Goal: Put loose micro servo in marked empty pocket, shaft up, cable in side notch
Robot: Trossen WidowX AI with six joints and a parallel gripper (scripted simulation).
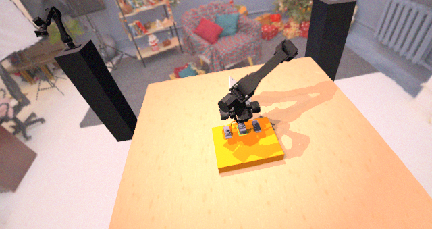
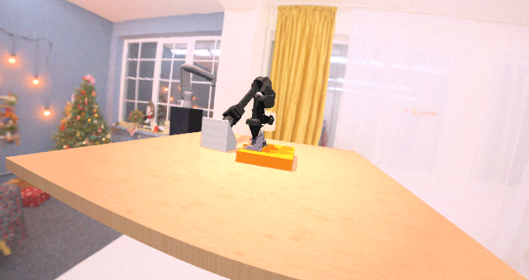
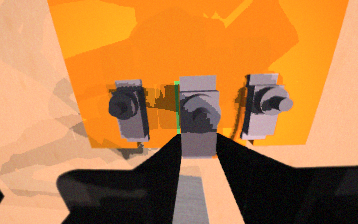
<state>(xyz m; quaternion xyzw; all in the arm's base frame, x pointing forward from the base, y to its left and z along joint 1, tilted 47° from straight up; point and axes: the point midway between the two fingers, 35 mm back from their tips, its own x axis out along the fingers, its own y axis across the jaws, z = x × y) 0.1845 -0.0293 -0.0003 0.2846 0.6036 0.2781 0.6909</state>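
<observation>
The orange deck lies 12 cm ahead of my gripper tip and 6 cm below it.
</observation>
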